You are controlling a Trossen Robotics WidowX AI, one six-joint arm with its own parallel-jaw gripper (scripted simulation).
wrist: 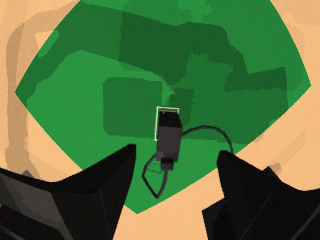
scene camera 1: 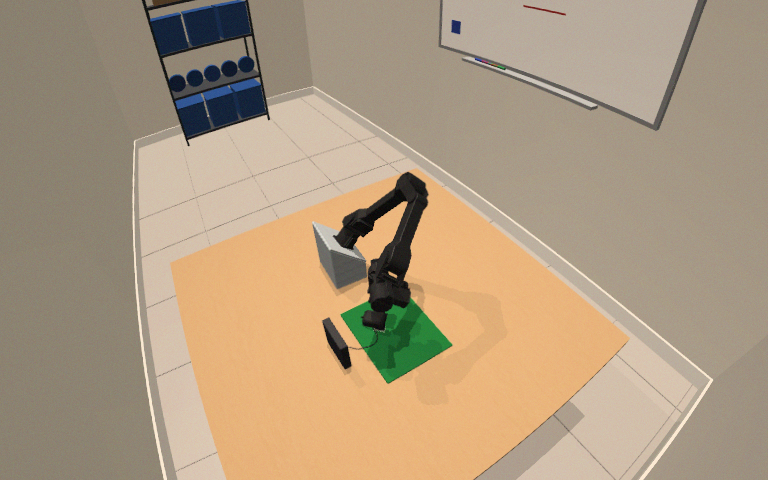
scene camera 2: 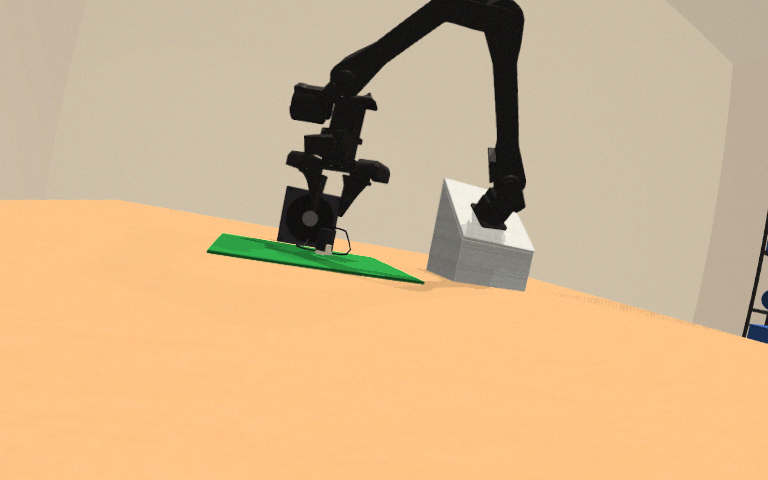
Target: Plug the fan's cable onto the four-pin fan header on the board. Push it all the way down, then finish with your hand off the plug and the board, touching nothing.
my gripper: wrist; scene camera 1 381, 317; scene camera 2
same spot on green board: (wrist: 94, 86) = (scene camera 2: 349, 263)
same spot on my gripper: (wrist: 96, 196) = (scene camera 2: 343, 185)
